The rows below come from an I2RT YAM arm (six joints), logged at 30 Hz.
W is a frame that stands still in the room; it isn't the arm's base.
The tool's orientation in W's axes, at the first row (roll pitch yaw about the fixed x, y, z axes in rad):
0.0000 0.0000 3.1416
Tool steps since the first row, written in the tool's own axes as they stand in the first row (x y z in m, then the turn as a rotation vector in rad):
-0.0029 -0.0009 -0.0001 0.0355 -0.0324 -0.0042
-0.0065 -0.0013 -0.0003 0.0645 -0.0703 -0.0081
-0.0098 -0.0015 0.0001 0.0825 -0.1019 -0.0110
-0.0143 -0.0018 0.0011 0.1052 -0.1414 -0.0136
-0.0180 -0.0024 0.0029 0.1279 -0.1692 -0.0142
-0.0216 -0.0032 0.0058 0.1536 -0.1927 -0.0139
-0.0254 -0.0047 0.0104 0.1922 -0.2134 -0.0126
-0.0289 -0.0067 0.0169 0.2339 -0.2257 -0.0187
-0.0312 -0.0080 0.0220 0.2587 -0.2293 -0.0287
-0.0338 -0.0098 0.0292 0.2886 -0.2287 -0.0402
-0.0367 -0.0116 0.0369 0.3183 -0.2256 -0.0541
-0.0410 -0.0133 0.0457 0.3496 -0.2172 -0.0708
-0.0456 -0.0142 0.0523 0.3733 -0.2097 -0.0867
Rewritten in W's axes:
0.0029 0.0009 -0.0001 -0.0355 0.0324 -0.0042
0.0065 0.0013 -0.0003 -0.0645 0.0703 -0.0081
0.0098 0.0015 0.0001 -0.0825 0.1019 -0.0110
0.0143 0.0018 0.0011 -0.1052 0.1414 -0.0136
0.0180 0.0024 0.0029 -0.1279 0.1692 -0.0142
0.0216 0.0032 0.0058 -0.1536 0.1927 -0.0139
0.0254 0.0047 0.0104 -0.1922 0.2134 -0.0126
0.0289 0.0067 0.0169 -0.2339 0.2257 -0.0187
0.0312 0.0080 0.0220 -0.2587 0.2293 -0.0287
0.0338 0.0098 0.0292 -0.2886 0.2287 -0.0402
0.0367 0.0116 0.0369 -0.3183 0.2256 -0.0541
0.0410 0.0133 0.0457 -0.3496 0.2172 -0.0708
0.0456 0.0142 0.0523 -0.3733 0.2097 -0.0867

